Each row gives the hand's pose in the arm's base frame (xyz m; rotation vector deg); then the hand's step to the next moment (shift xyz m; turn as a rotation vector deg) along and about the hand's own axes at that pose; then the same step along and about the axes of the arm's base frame.
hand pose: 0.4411 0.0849 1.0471 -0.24 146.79 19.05
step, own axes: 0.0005 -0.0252 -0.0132 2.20 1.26 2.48
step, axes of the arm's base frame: -0.0056 -0.0275 0.0046 -0.65 1.95 -2.89
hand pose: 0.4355 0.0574 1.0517 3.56 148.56 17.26
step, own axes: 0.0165 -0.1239 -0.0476 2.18 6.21 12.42
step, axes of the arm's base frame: -0.0366 -0.1286 0.0037 4.34 8.77 -10.09
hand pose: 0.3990 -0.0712 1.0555 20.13 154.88 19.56
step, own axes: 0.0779 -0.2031 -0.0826 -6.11 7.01 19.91
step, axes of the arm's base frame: -0.1427 -0.1835 -0.0110 14.95 8.51 -13.67
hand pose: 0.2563 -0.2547 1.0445 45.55 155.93 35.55
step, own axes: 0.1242 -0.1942 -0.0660 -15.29 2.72 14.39
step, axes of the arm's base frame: -0.2131 -0.1006 -0.0444 18.69 -1.69 -9.80
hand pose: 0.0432 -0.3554 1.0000 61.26 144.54 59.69
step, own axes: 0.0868 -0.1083 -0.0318 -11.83 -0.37 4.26
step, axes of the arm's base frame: -0.1351 -0.0092 -0.0439 10.11 -6.15 -4.26
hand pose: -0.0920 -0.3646 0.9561 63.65 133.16 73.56
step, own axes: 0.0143 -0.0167 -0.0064 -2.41 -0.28 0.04
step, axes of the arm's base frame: -0.0214 0.0013 -0.0080 1.50 -1.82 -0.56
